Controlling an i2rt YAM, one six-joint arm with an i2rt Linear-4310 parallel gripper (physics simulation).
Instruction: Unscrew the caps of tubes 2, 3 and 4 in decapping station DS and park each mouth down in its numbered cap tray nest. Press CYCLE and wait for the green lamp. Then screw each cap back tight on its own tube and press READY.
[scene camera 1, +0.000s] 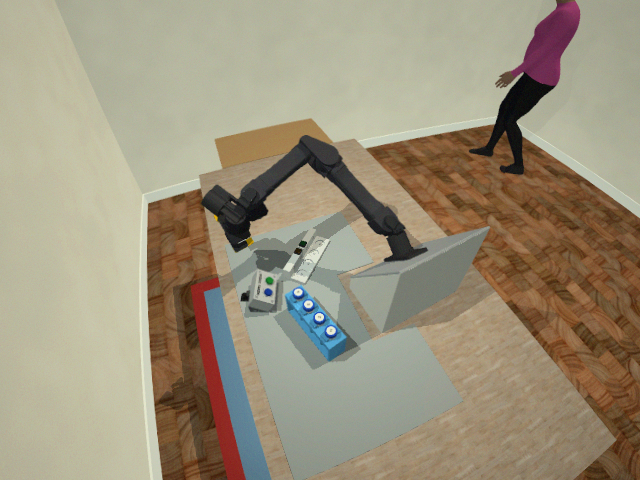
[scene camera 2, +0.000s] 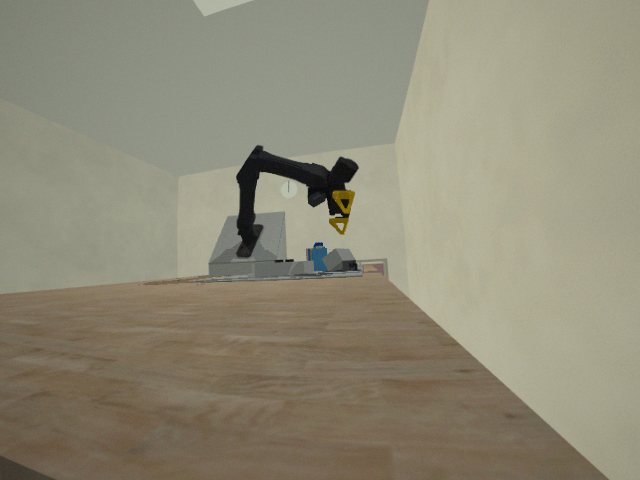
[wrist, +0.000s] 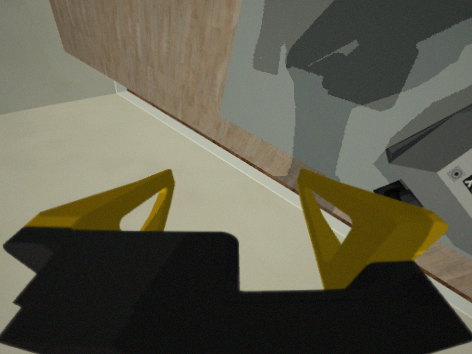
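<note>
A blue block holds several upright tubes in a row, each topped by a white cap with a blue rim. The tube numbers are unreadable. A white cap tray lies behind it, its round nests without caps. Beside it a pale strip bears a dark green square and a dark brown one, both looking unlit. A grey box carries a green button and a blue button. My gripper is open and empty, high above the mat's left edge.
A grey slanted panel stands by the arm's base. A grey mat lies under the station. A small black part sits beside the button box. A person stands beyond the table.
</note>
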